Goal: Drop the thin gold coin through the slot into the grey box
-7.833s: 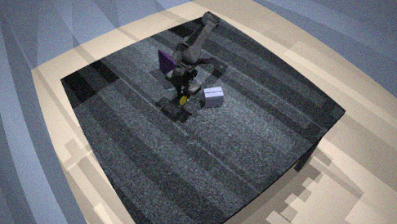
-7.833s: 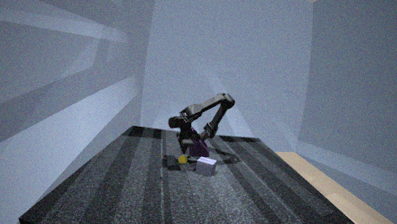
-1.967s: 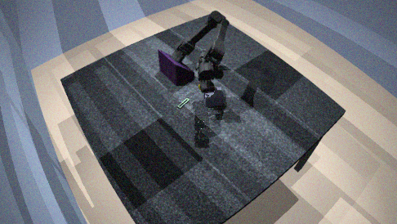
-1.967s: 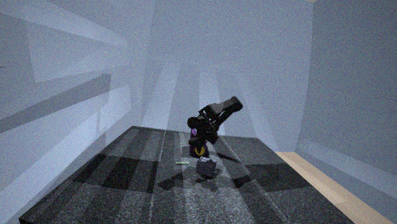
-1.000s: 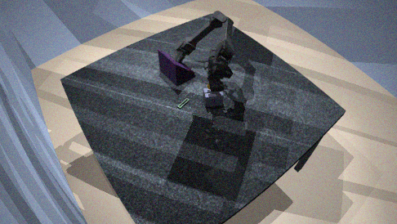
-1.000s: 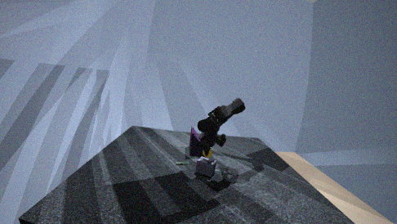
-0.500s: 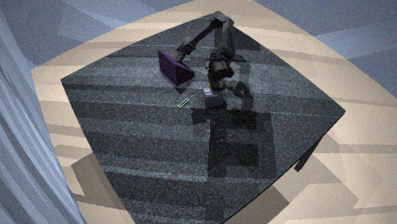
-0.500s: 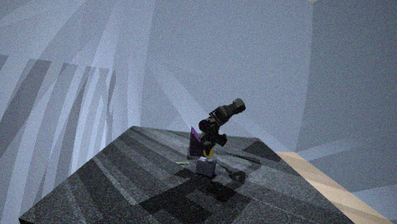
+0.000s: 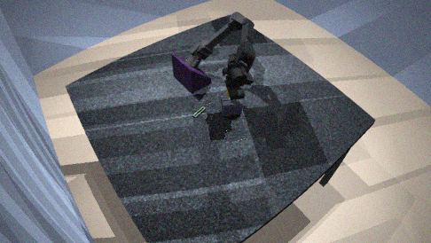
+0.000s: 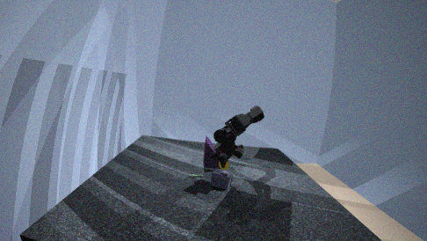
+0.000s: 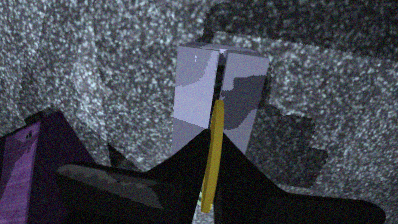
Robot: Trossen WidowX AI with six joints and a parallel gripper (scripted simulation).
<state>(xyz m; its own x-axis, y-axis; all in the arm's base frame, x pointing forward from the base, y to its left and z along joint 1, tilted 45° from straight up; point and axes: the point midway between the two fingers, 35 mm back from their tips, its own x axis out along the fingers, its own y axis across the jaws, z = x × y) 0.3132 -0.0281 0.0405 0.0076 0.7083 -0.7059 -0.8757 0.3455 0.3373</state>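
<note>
Now: gripper tip 20 mm below the gold coin.
</note>
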